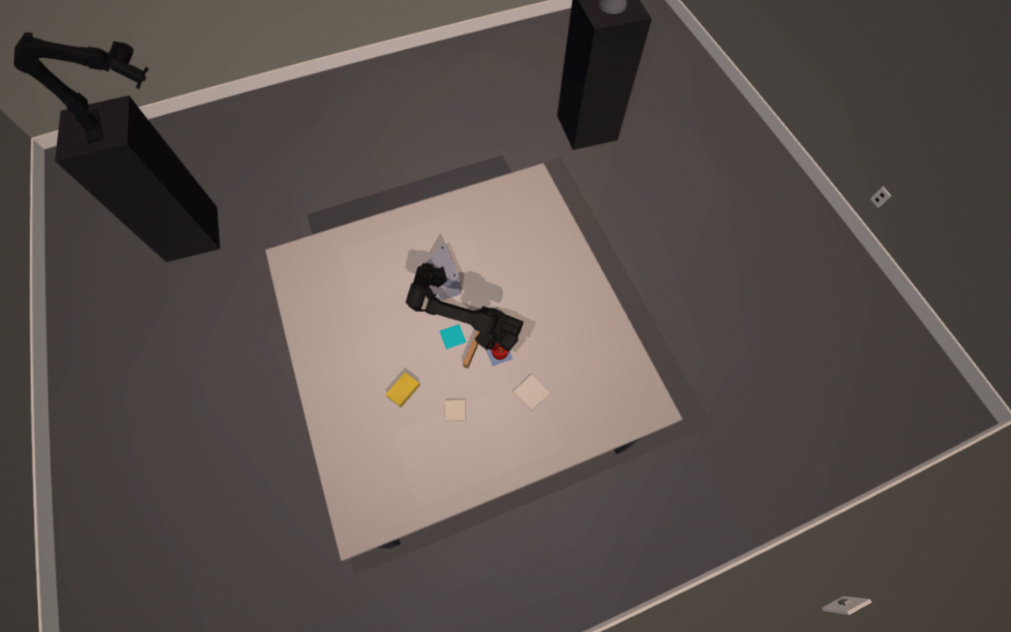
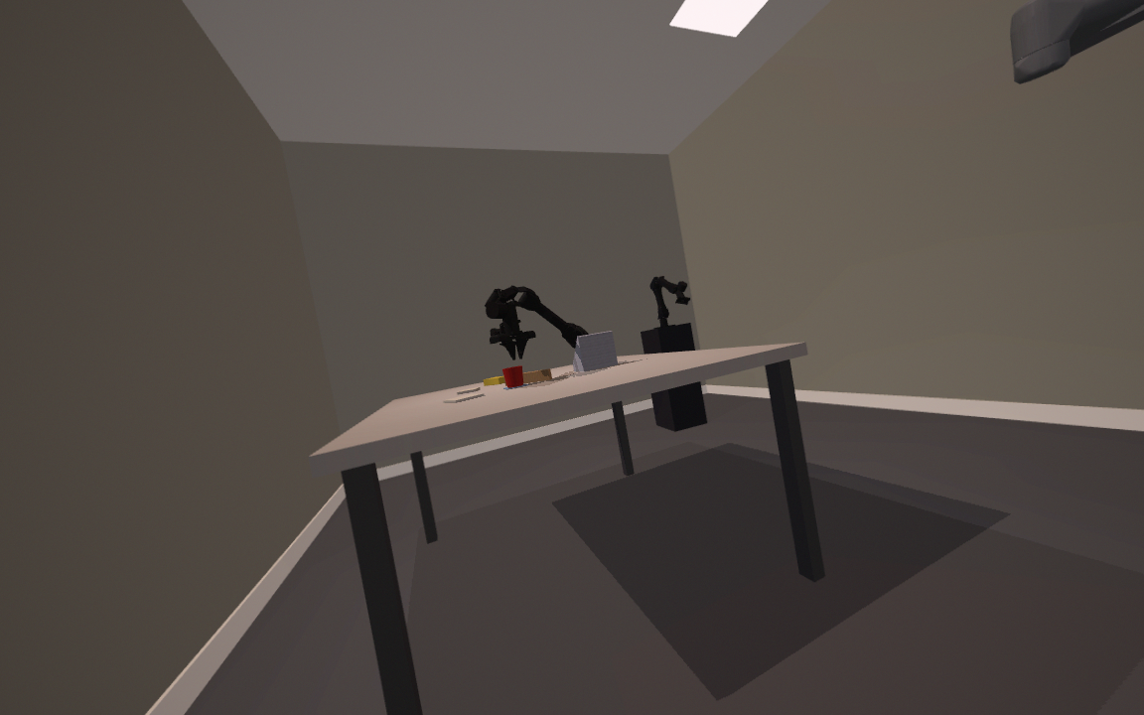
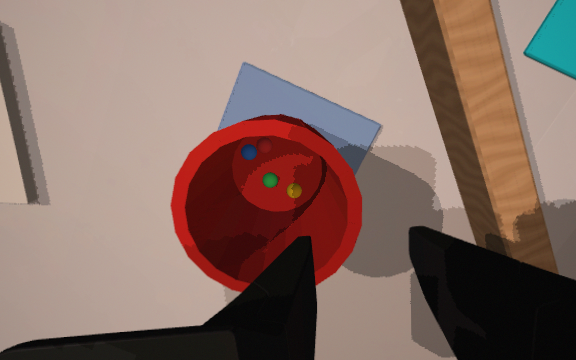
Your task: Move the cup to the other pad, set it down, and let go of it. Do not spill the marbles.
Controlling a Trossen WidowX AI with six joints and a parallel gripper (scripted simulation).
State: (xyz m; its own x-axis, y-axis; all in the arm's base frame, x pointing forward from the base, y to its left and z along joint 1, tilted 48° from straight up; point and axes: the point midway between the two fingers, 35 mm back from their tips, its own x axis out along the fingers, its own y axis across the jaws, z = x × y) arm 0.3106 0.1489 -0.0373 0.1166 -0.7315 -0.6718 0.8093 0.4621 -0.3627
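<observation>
Right now my gripper tip is 11 cm above the blue-grey pad, 3 cm short of it and 1 cm to the right of it. From my gripper tip the other things lie so: teal pad: 14 cm to the right, 11 cm below, 9 cm behind; small tan square: 21 cm to the right, 20 cm ahead, 9 cm below; wooden bar: 9 cm below, 6 cm to the right, 3 cm behind.
</observation>
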